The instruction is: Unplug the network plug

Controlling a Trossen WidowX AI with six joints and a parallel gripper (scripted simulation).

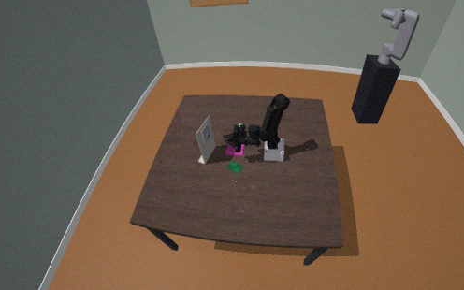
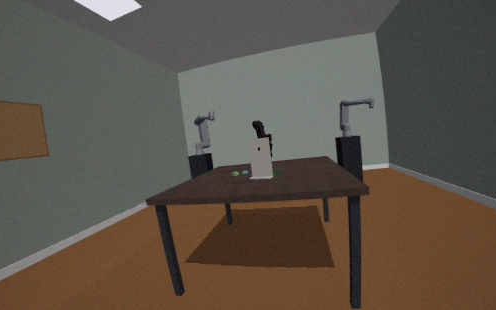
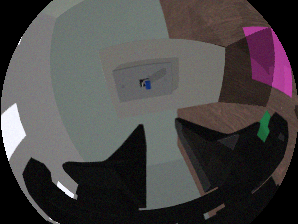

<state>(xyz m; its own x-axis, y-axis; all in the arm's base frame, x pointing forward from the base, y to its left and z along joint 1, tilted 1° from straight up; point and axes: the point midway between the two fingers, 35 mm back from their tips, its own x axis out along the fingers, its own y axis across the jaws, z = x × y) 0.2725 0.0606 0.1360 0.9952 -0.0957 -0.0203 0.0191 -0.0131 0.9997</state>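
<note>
My gripper tip is 110 mm short of the plug and 40 mm to the left of it. From my gripper tip the other things lie so: magenta marked square 50 mm behind, 100 mm to the right, 210 mm below; white upright panel 130 mm ahead, 50 mm to the right, 80 mm below.
</note>
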